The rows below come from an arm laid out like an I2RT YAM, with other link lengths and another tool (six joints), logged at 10 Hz.
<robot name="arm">
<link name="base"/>
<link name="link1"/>
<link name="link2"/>
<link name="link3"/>
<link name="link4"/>
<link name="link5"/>
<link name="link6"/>
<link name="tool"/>
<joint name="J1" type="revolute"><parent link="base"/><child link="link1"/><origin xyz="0 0 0.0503"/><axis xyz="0 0 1"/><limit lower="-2.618" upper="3.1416"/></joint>
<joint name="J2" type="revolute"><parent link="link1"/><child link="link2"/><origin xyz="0.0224 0.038 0.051" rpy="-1.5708 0 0"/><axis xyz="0 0 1"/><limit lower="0" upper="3.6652"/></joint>
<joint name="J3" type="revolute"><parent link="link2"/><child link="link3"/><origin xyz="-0.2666 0 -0.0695" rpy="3.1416 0 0"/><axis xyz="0 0 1"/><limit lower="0" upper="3.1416"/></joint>
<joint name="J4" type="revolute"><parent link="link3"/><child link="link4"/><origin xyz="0.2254 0.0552 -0.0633"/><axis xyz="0 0 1"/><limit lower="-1.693" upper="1.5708"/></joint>
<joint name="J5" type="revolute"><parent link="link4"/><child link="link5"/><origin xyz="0.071 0.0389 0.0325" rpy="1.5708 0 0"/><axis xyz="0 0 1"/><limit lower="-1.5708" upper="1.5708"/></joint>
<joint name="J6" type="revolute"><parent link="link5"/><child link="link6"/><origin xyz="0.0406 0 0.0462" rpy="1.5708 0 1.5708"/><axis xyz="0 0 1"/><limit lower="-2.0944" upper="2.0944"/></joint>
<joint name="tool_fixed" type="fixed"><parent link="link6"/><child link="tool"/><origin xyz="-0.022 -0.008 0.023" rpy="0 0.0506 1.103"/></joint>
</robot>
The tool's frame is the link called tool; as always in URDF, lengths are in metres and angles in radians.
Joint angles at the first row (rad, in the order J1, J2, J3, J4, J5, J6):
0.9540, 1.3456, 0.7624, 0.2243, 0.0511, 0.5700
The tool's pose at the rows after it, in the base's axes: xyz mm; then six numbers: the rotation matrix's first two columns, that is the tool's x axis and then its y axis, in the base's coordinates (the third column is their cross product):
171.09 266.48 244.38 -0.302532 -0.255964 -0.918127 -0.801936 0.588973 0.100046
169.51 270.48 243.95 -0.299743 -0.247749 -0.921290 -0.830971 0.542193 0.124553
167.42 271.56 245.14 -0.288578 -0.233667 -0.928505 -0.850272 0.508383 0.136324
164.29 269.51 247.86 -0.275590 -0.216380 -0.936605 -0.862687 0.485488 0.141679
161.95 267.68 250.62 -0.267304 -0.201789 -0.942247 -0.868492 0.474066 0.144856
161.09 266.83 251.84 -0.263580 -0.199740 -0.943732 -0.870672 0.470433 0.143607
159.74 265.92 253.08 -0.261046 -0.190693 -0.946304 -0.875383 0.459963 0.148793
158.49 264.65 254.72 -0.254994 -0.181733 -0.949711 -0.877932 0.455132 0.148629
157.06 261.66 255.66 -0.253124 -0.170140 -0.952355 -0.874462 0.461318 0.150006
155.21 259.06 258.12 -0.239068 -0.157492 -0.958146 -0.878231 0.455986 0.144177
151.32 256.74 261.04 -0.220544 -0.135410 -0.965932 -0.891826 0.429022 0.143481
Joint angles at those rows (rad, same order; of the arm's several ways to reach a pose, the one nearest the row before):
0.9535, 1.3714, 0.7625, 0.2656, -0.0186, 0.5676
0.9536, 1.3874, 0.7617, 0.2975, -0.0774, 0.5734
0.9535, 1.3897, 0.7537, 0.3314, -0.1159, 0.5748
0.9532, 1.3758, 0.7393, 0.3575, -0.1401, 0.5756
0.9540, 1.3627, 0.7302, 0.3727, -0.1505, 0.5783
0.9539, 1.3565, 0.7287, 0.3722, -0.1539, 0.5766
0.9538, 1.3506, 0.7229, 0.3831, -0.1653, 0.5806
0.9540, 1.3424, 0.7173, 0.3925, -0.1690, 0.5812
0.9540, 1.3275, 0.7044, 0.4014, -0.1611, 0.5859
0.9530, 1.3128, 0.6942, 0.4159, -0.1651, 0.5817
0.9540, 1.2982, 0.6776, 0.4505, -0.1901, 0.5814

